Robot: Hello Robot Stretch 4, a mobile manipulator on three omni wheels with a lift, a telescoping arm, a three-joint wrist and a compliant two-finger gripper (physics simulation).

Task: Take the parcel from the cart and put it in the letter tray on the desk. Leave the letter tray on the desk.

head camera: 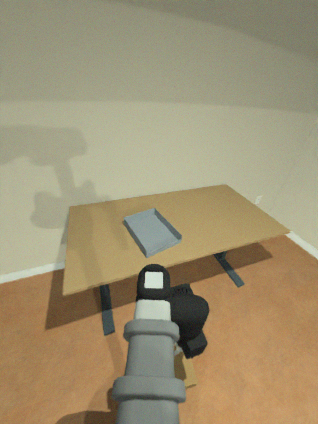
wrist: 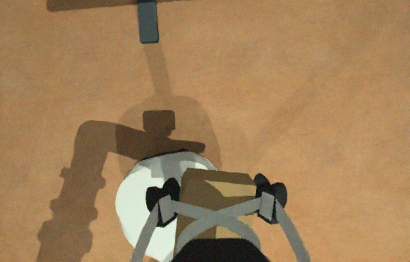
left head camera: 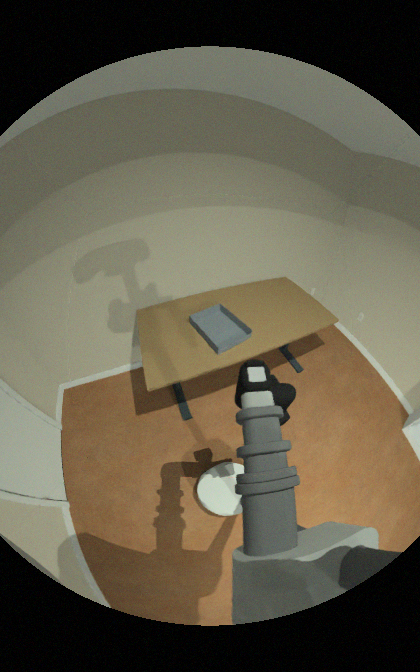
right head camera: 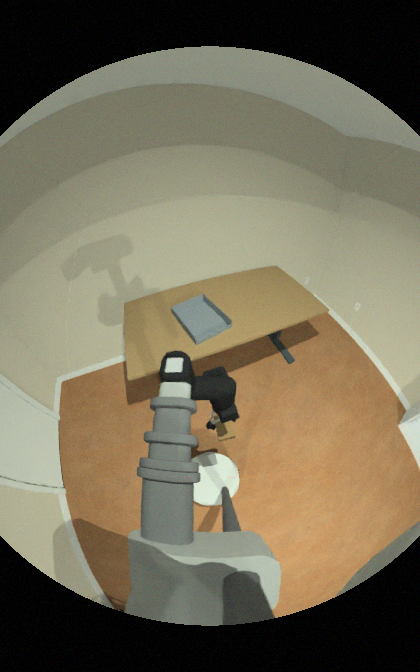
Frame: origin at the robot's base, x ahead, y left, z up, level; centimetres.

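Seen in the pictures: gripper, fingertip midpoint: [head camera: 177, 358] [wrist: 215, 191].
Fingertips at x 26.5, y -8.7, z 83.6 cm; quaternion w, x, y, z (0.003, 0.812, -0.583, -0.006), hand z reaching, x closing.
A point is followed by its place in that frame.
A tan box-shaped parcel [head camera: 186, 374] @[x 21.8, y -10.1, z 88.5 cm] [right head camera: 226, 431] [wrist: 194, 200] @[x 26.4, y -6.9, z 88.5 cm] is between the fingertips of my gripper [wrist: 215, 191] @[x 26.5, y -8.7, z 83.6 cm], which is shut on it. The gripper holds it up in front of the desk, over the floor near the white round base part. The arm and wrist hide much of it in the head camera view. The shallow grey-blue letter tray [head camera: 151, 232] @[x 97.6, y 3.0, z 69.5 cm] [left head camera: 219, 327] [right head camera: 200, 319] lies empty on the wooden desk [head camera: 225, 212] @[x 125.7, y -56.6, z 69.2 cm] [left head camera: 285, 307] [right head camera: 270, 297], left of the middle. The parcel is apart from the tray and the desk. The cart does not show.
A dark desk leg [head camera: 229, 270] [right head camera: 281, 348] [wrist: 148, 22] reaches down below the desk's front edge. The white round base part [left head camera: 217, 490] [right head camera: 217, 482] [wrist: 142, 210] @[x -3.2, y 9.5, z 18.7 cm] is under the arm. Walls stand behind and right of the desk. White furniture [right head camera: 414, 425] shows at the right edge.
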